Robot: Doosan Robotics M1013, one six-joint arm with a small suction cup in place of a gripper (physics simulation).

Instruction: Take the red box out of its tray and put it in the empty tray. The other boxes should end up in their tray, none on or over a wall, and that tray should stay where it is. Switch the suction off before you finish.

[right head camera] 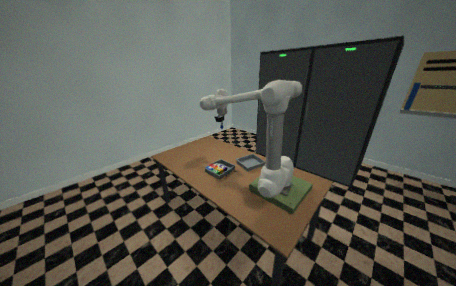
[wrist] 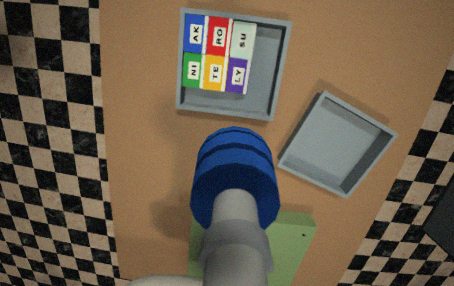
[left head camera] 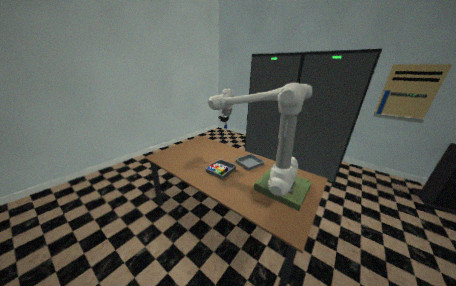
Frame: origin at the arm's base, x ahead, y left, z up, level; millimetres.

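Where they show: end effector, tool point: [right head camera: 221, 128] [wrist: 234, 161] [left head camera: 225, 128].
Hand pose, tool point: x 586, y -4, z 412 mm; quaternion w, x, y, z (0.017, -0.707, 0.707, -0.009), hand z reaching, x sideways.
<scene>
Each offset is from my tool point to the top centre of the thing. Level surfaces: height alone.
The red box @[dx +102, dy +36, dz -419 mm] [wrist: 218, 36], marked RO, lies in its grey tray @[dx +36, dy +13, dz -420 mm] [left head camera: 228, 173] [right head camera: 227, 173] [wrist: 262, 100], in the middle of the upper row in the wrist view. The blue AK box @[dx +109, dy +89, dz -421 mm] [wrist: 195, 34] is left of it, and the white SU box @[dx +94, dy -17, dz -434 mm] [wrist: 243, 40] is right of it. Below lie the green NI box @[dx +30, dy +100, dz -428 mm] [wrist: 193, 70], yellow TE box @[dx +23, dy +47, dz -420 mm] [wrist: 215, 73] and purple LY box @[dx +15, dy -6, dz -428 mm] [wrist: 237, 76]. The empty tray @[dx -173, dy -270, dz -420 mm] [left head camera: 249, 162] [right head camera: 250, 162] [wrist: 340, 142] stands apart, turned at an angle. My suction cup [left head camera: 225, 127] [right head camera: 222, 126] [wrist: 235, 155] hangs high above the table, with nothing on it.
Both trays stand on the brown table @[dz -470 mm] [left head camera: 187, 155] [right head camera: 192, 150] [wrist: 140, 150]. The arm's base stands on a green block [left head camera: 295, 197] [right head camera: 295, 197] [wrist: 295, 245] at one end. Dark cabinets [left head camera: 275, 100] [right head camera: 285, 95] stand behind the table.
</scene>
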